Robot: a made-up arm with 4 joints. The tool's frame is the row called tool. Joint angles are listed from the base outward.
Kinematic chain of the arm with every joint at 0, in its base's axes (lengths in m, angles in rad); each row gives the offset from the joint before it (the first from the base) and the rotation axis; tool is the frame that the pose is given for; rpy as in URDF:
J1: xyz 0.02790 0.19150 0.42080 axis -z
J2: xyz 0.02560 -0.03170 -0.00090 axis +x
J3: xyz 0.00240 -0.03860 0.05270 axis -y
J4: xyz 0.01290 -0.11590 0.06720 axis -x
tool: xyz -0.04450 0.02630 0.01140 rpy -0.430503 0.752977 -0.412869
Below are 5 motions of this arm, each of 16 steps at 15 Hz.
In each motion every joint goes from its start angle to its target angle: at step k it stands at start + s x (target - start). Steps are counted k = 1, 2, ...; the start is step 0. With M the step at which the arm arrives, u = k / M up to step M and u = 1 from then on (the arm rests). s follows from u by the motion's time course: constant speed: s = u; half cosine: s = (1 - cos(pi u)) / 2; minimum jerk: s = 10 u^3 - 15 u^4 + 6 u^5.
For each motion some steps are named. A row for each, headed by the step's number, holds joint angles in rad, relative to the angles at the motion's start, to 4 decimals.
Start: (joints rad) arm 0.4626 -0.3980 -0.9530 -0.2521
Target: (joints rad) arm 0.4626 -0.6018 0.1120 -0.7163
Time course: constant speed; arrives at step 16
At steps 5, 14, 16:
5: 0.0000 -0.0637 0.3328 -0.1451
14: 0.0000 -0.1783 0.9319 -0.4062
16: 0.0000 -0.2038 1.0650 -0.4642

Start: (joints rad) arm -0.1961 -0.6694 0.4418 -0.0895
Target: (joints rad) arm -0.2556 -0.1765 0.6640 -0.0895
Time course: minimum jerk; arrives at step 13
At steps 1, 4, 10, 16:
1: -0.0002 0.0020 0.0009 0.0000
4: -0.0103 0.0855 0.0385 0.0000
10: -0.0545 0.4514 0.2035 0.0000
16: -0.0595 0.4929 0.2222 0.0000

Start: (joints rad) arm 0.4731 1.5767 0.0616 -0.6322
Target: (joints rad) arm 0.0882 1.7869 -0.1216 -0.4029
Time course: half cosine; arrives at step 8
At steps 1, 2, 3, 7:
1: -0.0146 0.0080 -0.0070 0.0087
2: -0.0564 0.0308 -0.0268 0.0336
3: -0.1188 0.0649 -0.0565 0.0708
7: -0.3703 0.2022 -0.1762 0.2206

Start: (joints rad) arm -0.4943 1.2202 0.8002 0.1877
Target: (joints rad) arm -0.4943 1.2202 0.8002 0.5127
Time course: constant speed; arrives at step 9
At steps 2, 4, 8, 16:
2: 0.0000 0.0000 0.0000 0.0722
4: 0.0000 0.0000 0.0000 0.1444
8: 0.0000 0.0000 0.0000 0.2889
16: 0.0000 0.0000 0.0000 0.3250

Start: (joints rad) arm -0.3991 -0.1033 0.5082 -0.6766
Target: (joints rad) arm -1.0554 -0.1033 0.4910 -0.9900
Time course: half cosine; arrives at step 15
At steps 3, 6, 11, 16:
3: -0.0627 0.0000 -0.0016 -0.0299
6: -0.2267 0.0000 -0.0059 -0.1083
11: -0.5477 0.0000 -0.0144 -0.2616
16: -0.6563 0.0000 -0.0172 -0.3134

